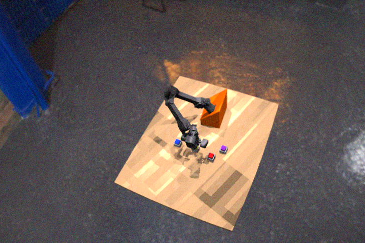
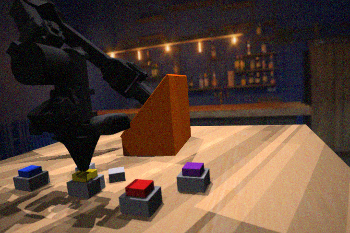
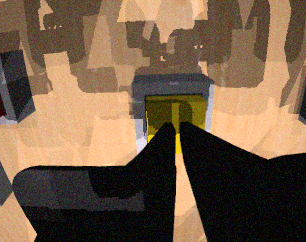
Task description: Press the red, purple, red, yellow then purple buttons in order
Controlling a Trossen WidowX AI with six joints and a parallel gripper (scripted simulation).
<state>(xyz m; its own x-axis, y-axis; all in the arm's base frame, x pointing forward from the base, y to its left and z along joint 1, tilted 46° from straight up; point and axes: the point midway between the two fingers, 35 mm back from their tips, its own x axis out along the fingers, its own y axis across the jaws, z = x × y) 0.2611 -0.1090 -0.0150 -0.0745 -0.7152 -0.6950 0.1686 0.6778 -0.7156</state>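
Right now my gripper tip is 1 cm above the yellow button. The rest, counted from my gripper tip: small grey block: 6 cm behind, 3 cm to the left, 3 cm below; small white block: 9 cm behind, 6 cm to the right, 3 cm below; red button: 4 cm ahead, 12 cm to the left, 1 cm below.
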